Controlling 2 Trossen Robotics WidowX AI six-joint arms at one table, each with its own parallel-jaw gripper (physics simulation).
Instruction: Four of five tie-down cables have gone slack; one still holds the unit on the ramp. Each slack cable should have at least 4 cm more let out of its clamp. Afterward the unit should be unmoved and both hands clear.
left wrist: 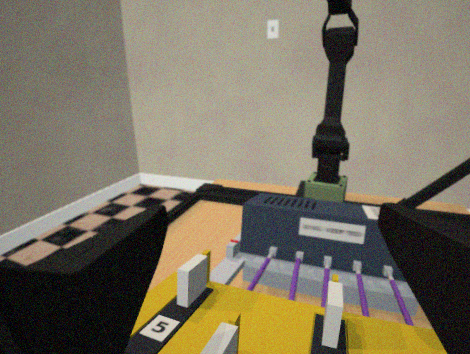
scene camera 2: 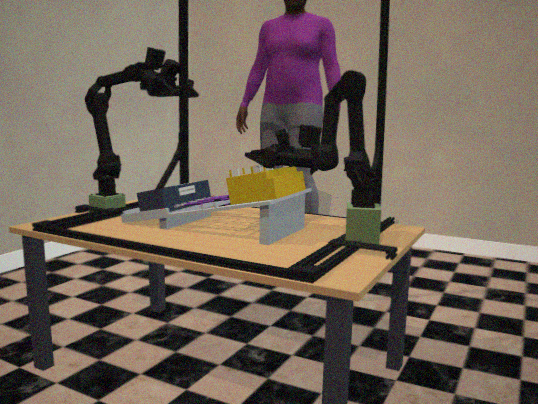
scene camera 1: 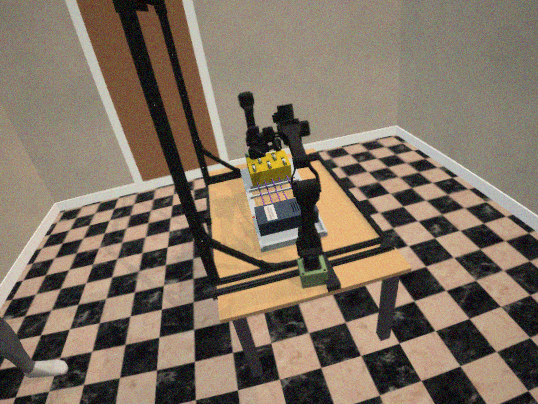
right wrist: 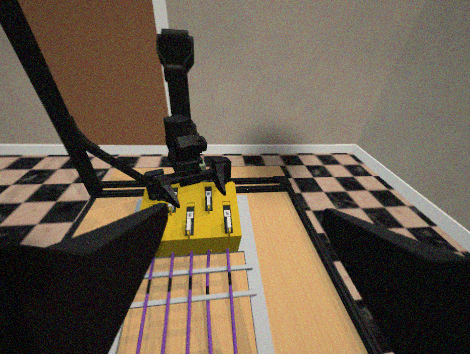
Scene:
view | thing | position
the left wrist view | my left gripper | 273, 214
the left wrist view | grey ramp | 225, 272
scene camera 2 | my left gripper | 247, 153
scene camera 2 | my right gripper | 188, 95
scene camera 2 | grey ramp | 279, 218
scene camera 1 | grey ramp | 277, 240
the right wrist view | my left gripper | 203, 199
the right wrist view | my right gripper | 246, 213
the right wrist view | grey ramp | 261, 324

